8 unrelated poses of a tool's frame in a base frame.
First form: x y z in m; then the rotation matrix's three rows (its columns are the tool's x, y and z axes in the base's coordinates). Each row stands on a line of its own.
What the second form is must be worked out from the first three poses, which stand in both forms.
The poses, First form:
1:
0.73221 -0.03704 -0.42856
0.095 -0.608 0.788
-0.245 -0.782 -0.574
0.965 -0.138 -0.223
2:
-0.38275 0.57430 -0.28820
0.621 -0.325 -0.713
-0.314 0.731 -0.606
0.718 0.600 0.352
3:
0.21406 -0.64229 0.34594
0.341 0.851 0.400
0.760 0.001 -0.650
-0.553 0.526 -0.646
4:
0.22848 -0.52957 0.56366
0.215 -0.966 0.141
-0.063 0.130 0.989
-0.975 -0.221 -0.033
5:
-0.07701 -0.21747 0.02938
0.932 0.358 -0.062
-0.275 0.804 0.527
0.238 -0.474 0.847
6:
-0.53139 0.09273 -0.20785
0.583 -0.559 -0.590
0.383 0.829 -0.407
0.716 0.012 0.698
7:
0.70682 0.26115 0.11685
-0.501 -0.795 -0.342
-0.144 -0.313 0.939
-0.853 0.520 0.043
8:
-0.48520 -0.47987 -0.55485
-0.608 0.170 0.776
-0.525 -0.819 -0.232
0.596 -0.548 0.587
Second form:
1:
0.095 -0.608 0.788 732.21
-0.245 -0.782 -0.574 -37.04
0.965 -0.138 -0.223 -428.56
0 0 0 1

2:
0.621 -0.325 -0.713 -382.75
-0.314 0.731 -0.606 574.30
0.718 0.600 0.352 -288.20
0 0 0 1

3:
0.341 0.851 0.400 214.06
0.760 0.001 -0.650 -642.29
-0.553 0.526 -0.646 345.94
0 0 0 1

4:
0.215 -0.966 0.141 228.48
-0.063 0.130 0.989 -529.57
-0.975 -0.221 -0.033 563.66
0 0 0 1

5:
0.932 0.358 -0.062 -77.01
-0.275 0.804 0.527 -217.47
0.238 -0.474 0.847 29.38
0 0 0 1

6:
0.583 -0.559 -0.590 -531.39
0.383 0.829 -0.407 92.73
0.716 0.012 0.698 -207.85
0 0 0 1

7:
-0.501 -0.795 -0.342 706.82
-0.144 -0.313 0.939 261.15
-0.853 0.520 0.043 116.85
0 0 0 1

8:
-0.608 0.170 0.776 -485.20
-0.525 -0.819 -0.232 -479.87
0.596 -0.548 0.587 -554.85
0 0 0 1

